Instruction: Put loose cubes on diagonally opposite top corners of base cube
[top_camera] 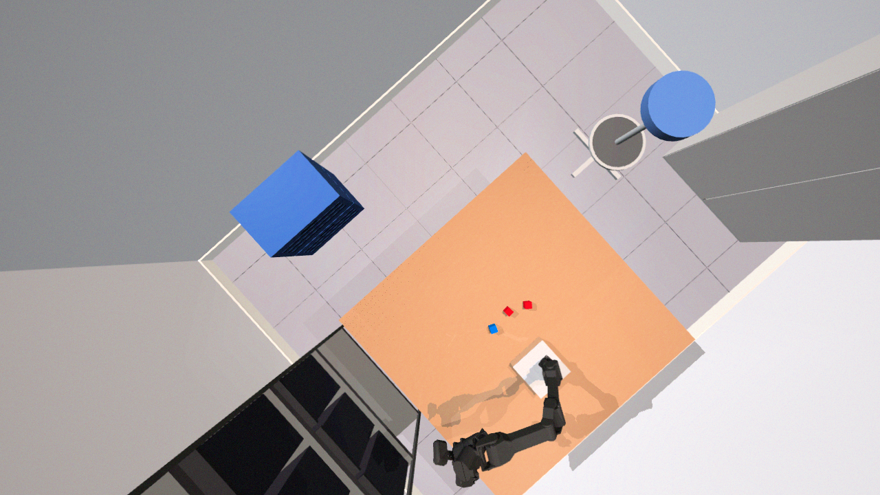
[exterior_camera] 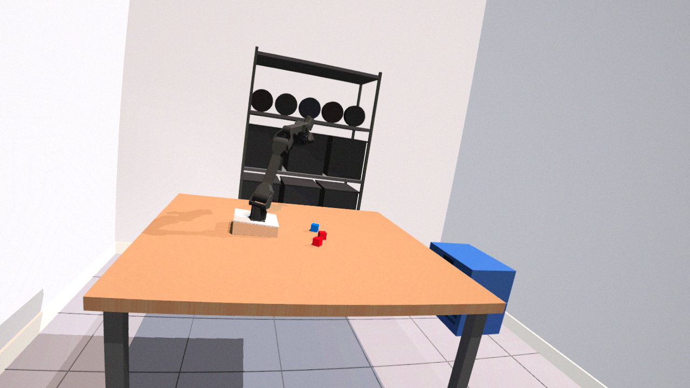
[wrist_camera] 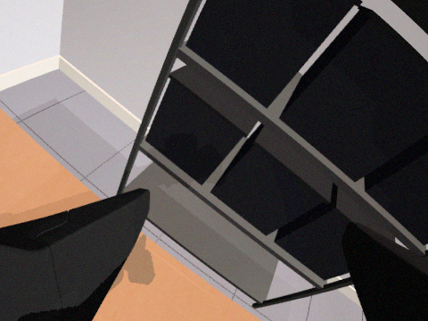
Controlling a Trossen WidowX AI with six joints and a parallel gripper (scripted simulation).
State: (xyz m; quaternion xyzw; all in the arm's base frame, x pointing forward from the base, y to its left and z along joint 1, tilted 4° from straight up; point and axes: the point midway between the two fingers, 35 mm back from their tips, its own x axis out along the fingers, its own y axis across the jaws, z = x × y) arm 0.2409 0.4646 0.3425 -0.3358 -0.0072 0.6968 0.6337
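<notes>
Now: the blue cube 4 cm ahead of my gripper tip, 44 cm to the right of it and 36 cm below it.
</notes>
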